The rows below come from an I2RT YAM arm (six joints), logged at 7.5 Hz.
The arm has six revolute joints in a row. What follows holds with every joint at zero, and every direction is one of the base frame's.
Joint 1 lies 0.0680 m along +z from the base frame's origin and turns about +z.
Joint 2 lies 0.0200 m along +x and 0.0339 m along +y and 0.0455 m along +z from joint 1 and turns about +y.
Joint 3 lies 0.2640 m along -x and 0.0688 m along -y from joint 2 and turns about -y.
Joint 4 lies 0.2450 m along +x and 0.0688 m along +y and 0.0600 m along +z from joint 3 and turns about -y.
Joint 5 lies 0.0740 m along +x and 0.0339 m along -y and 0.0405 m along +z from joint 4 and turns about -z.
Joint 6 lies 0.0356 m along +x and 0.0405 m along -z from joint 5 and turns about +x.
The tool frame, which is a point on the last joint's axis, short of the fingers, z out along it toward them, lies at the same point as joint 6; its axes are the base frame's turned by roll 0.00, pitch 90.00 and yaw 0.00 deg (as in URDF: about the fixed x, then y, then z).
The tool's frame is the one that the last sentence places.
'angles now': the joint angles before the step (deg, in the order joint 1, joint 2, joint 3, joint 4, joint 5, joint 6). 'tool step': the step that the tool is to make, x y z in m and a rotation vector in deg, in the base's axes. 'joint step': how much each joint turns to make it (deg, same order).
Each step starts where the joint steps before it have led.
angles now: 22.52, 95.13, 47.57, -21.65, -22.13, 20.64
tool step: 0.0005, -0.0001, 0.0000, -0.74, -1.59, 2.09
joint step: 0.00, 0.01, 0.00, 0.22, 0.46, -2.60
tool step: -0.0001, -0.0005, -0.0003, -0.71, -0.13, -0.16
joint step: 0.00, 0.00, 0.00, -0.19, 0.72, -0.11
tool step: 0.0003, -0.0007, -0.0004, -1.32, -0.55, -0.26
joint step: 0.01, 0.02, 0.01, -0.08, 1.43, -0.27
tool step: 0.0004, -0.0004, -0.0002, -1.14, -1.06, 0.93
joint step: 0.02, 0.01, 0.00, 0.08, 1.04, -1.45
